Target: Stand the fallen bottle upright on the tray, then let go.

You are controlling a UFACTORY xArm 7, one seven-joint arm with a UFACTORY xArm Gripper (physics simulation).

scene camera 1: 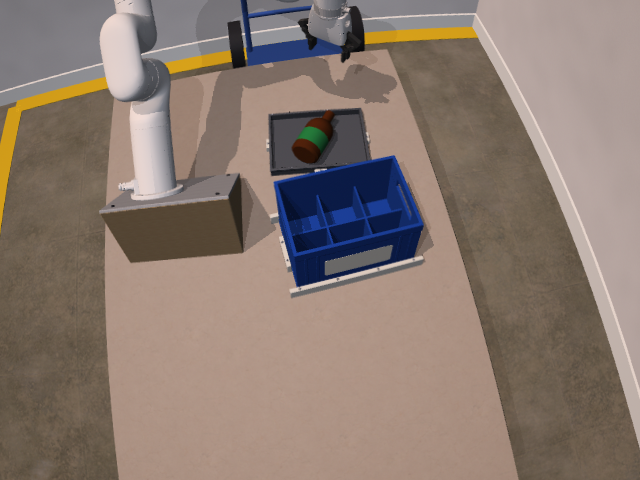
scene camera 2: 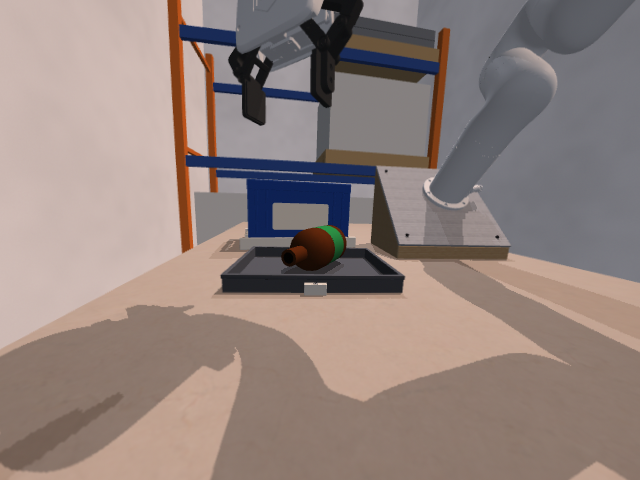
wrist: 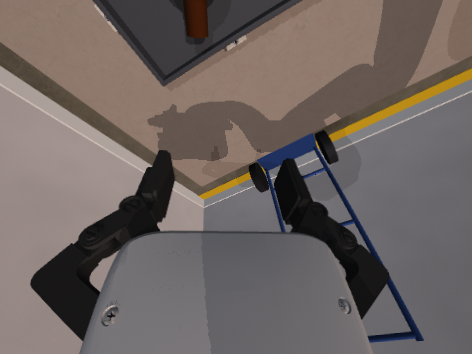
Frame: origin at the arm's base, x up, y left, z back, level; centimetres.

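Seen in the pictures: gripper, fingertip midpoint: (scene camera 1: pixel 328 52) (scene camera 2: pixel 284 112) (wrist: pixel 227 168); arm's base at its link origin: (scene camera 1: pixel 157 193) (scene camera 2: pixel 444 194).
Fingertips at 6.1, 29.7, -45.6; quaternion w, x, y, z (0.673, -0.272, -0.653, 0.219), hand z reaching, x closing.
Note:
Pixels of each thing's middle, then the offset from my fingertips to it, as dx, dy, dz. "spot": a spot on its surface instead.
- brown bottle with a green band, body centre: (scene camera 2: pixel 313 248) (scene camera 1: pixel 317 133) -17.7, -11.8, +5.5
- bottle's neck at the middle of its body: (wrist: pixel 195 7) (scene camera 2: pixel 298 254) -17.8, -7.8, +2.4
- tray at a spot on its surface: (wrist: pixel 162 75) spot: -20.5, -4.7, -7.4
- blue crate with compartments, body centre: (scene camera 1: pixel 346 223) (scene camera 2: pixel 296 213) -13.2, -42.1, +4.9
A brown bottle with a green band (scene camera 1: pixel 313 137) (scene camera 2: pixel 316 248) lies on its side in the dark grey tray (scene camera 1: pixel 279 166) (scene camera 2: pixel 258 284). In scene camera 1 its neck points to the tray's far edge, a little right; in scene camera 2 its mouth faces the camera. In the wrist view the bottle's neck (wrist: pixel 196 19) shows at the top edge, over a corner of the tray (wrist: pixel 162 75); the rest of the bottle is cut off. My gripper (scene camera 1: pixel 327 50) (scene camera 2: pixel 292 114) (wrist: pixel 227 168) is open and empty, high up and beyond the tray's far edge in scene camera 1, apart from the bottle.
A blue crate with compartments (scene camera 1: pixel 356 246) (scene camera 2: pixel 258 206) stands right beside the tray, with white strips (scene camera 1: pixel 356 277) along its base. The arm's sloped base block (scene camera 1: pixel 175 232) (scene camera 2: pixel 439 211) stands to one side. A blue hand cart (scene camera 1: pixel 281 53) (wrist: pixel 287 151) stands beyond the table's far edge.

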